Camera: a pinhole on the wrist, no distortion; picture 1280 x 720 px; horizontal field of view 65.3 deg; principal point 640.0 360.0 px. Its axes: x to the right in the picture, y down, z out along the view. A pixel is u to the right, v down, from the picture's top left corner.
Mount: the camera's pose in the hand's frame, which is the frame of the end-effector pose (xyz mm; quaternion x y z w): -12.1 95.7 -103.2 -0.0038 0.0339 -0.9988 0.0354
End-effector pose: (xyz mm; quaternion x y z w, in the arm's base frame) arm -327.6 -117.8 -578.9 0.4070 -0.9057 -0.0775 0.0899
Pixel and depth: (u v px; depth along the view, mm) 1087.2 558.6 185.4
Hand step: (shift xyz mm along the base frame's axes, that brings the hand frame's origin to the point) 11.6 100.0 -77.8
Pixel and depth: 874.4 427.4 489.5
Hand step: -24.4 129.7 -380.0
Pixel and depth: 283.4 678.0 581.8
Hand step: -162.5 -203.9 -453.3
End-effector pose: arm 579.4 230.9 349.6 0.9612 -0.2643 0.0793 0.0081
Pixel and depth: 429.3 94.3 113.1
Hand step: -50.2 -109.1 -12.9
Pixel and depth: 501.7 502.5 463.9
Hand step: 102.9 -54.1 -340.8
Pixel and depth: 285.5 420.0 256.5
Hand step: 56.8 -110.2 -138.2
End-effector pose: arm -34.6 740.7 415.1 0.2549 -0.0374 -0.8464 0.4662
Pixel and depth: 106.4 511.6 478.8
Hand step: -274.7 -273.8 221.8
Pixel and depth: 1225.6 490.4 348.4
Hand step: -12.4 119.8 296.9
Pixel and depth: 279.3 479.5 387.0
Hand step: -162.9 -176.1 198.7
